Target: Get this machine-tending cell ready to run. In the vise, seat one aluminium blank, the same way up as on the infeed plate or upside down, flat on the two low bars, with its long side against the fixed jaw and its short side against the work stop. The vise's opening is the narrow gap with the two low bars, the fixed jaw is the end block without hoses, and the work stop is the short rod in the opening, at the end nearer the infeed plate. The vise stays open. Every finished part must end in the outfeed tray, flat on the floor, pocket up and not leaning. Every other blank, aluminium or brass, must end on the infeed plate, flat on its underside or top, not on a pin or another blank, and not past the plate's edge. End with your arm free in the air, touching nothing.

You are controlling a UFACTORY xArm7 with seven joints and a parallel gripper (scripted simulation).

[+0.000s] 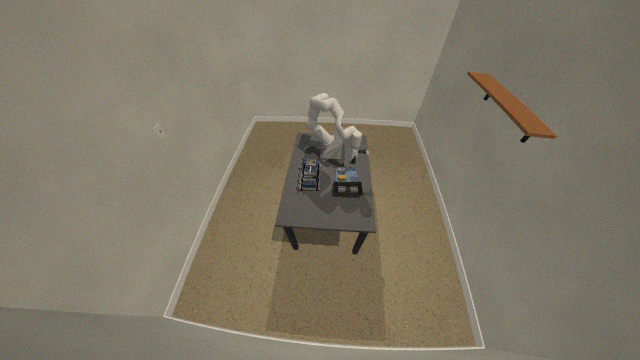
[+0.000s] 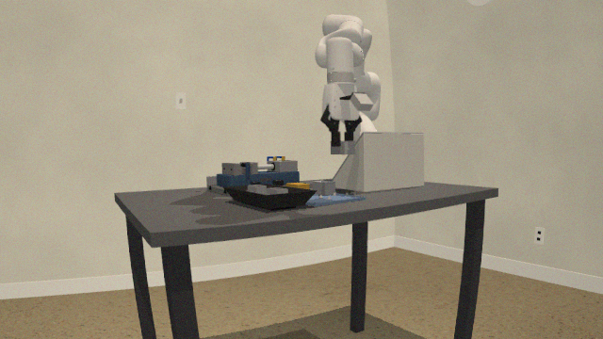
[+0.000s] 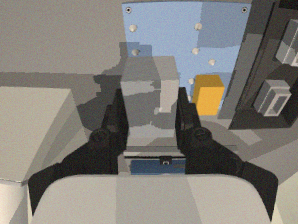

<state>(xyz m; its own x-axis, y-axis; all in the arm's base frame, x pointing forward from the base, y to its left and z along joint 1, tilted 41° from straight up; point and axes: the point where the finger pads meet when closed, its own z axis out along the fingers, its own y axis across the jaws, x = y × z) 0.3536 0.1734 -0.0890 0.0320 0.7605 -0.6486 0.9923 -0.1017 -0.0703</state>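
Right now the black work stop rod is 120 mm ahead of my hand, 330 mm to the right of it and 70 mm below it. From my hand the other things lie so: grey aluminium blank: 20 mm below; then brass blank: 90 mm ahead, 90 mm to the right, 140 mm below; then blue vise: 50 mm ahead, 370 mm to the right, 120 mm below.
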